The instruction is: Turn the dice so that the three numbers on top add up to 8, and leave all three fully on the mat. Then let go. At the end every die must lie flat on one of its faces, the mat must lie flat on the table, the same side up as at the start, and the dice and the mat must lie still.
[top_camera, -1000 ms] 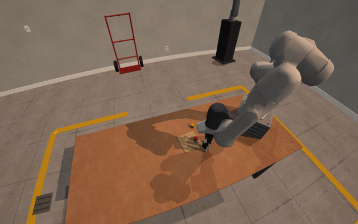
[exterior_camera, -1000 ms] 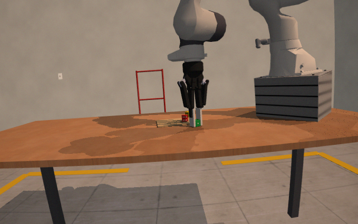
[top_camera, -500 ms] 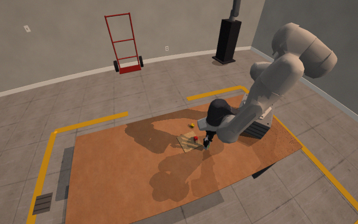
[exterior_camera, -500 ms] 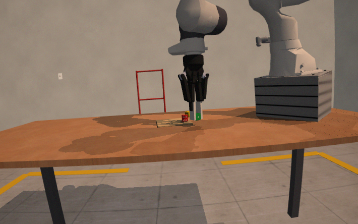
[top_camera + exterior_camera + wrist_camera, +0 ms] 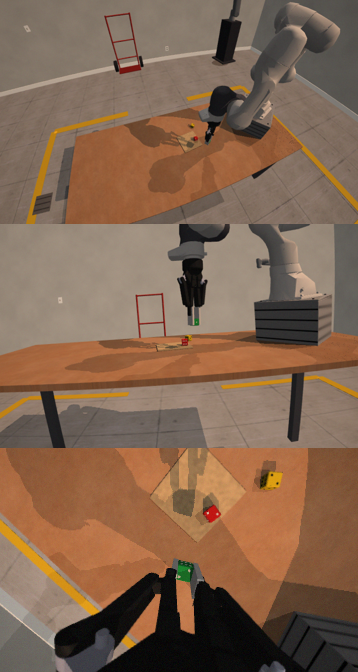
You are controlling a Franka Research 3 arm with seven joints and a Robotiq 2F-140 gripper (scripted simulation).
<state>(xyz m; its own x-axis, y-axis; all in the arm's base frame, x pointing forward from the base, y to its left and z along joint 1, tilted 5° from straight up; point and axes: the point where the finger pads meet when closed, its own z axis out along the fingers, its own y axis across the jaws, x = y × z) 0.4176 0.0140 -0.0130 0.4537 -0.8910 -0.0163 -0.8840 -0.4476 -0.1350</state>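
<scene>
Now: hand 70 mm short of the tan mat, 110 mm to the left of it and 130 mm above it. Also, from my hand: green die: 20 mm below; then red die: 20 mm ahead, 100 mm to the right, 110 mm below; then yellow die: 30 mm behind, 220 mm to the right, 120 mm below.
</scene>
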